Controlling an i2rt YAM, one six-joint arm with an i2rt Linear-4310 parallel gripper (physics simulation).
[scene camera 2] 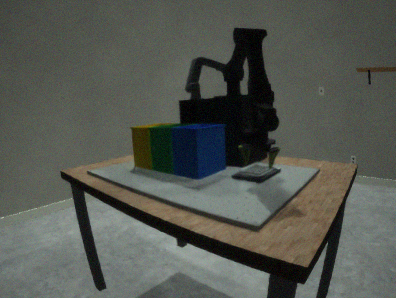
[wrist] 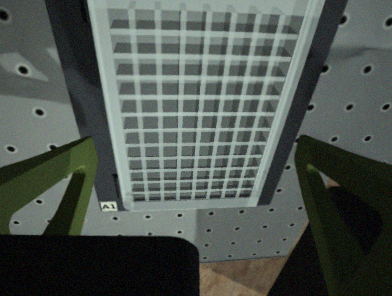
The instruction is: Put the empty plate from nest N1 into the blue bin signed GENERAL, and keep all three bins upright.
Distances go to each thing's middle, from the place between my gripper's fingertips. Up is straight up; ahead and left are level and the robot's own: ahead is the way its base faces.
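I find the pale plate [wrist: 196,104] 10 mm ahead of my hand and 10 mm below it. The yellow bin [scene camera 2: 140,134] is 470 mm to the right of my hand, 100 mm ahead of it and 60 mm above it. As for the green bin [scene camera 2: 160,136], it is 340 mm to the right of my hand and 90 mm ahead of it, 60 mm above it. The blue bin [scene camera 2: 198,150] is 210 mm to the right of my hand and 90 mm ahead, and it too is 60 mm above.
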